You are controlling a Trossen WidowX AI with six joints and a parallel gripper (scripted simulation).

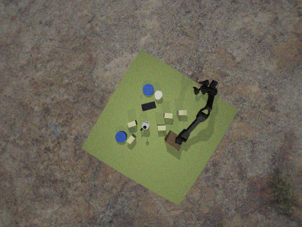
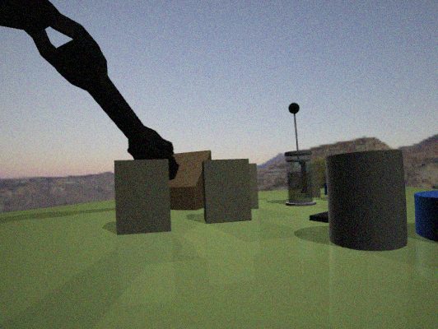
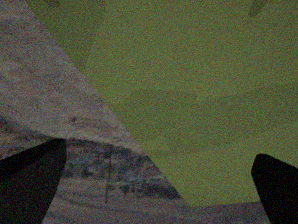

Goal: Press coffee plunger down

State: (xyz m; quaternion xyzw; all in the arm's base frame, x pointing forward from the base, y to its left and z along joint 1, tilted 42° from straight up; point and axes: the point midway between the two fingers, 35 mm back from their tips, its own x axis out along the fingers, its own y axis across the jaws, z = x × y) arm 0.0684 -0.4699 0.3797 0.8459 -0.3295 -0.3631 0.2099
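Right now my gripper tip is 28 cm short of the coffee press, 64 cm to the right of it and 7 cm below it. Round my gripper tip: flat black slab: 34 cm ahead, 43 cm to the left, 5 cm below.
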